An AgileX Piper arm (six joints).
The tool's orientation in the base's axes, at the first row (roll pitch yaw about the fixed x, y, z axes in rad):
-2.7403, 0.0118, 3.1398
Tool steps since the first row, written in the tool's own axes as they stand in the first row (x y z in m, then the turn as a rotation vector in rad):
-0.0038, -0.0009, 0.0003, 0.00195, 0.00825, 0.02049
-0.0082, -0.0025, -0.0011, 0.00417, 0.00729, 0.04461
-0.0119, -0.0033, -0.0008, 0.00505, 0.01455, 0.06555
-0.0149, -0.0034, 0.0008, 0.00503, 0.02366, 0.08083
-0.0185, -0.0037, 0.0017, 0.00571, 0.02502, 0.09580
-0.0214, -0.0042, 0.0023, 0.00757, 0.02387, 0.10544
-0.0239, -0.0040, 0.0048, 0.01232, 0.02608, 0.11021
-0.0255, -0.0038, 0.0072, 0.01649, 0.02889, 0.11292
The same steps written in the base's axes. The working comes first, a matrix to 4 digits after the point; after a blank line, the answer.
The tool's axes in the first row as the columns of a matrix, in the base's axes (used below as rounded here):
-0.9999, 0.0063, 0.0102
0.0018, 0.9205, -0.3906
-0.0118, -0.3906, -0.9205

0.0038, -0.0010, 0.0001, -0.00169, -0.00041, -0.02211
0.0082, -0.0019, 0.0021, -0.00367, -0.01071, -0.04396
0.0119, -0.0027, 0.0022, -0.00429, -0.01220, -0.06608
0.0149, -0.0035, 0.0008, -0.00406, -0.00978, -0.08370
0.0185, -0.0041, 0.0001, -0.00457, -0.01438, -0.09802
0.0214, -0.0048, -0.0002, -0.00634, -0.01920, -0.10647
0.0239, -0.0056, -0.0026, -0.01103, -0.01902, -0.11178
0.0255, -0.0064, -0.0048, -0.01515, -0.01748, -0.11542

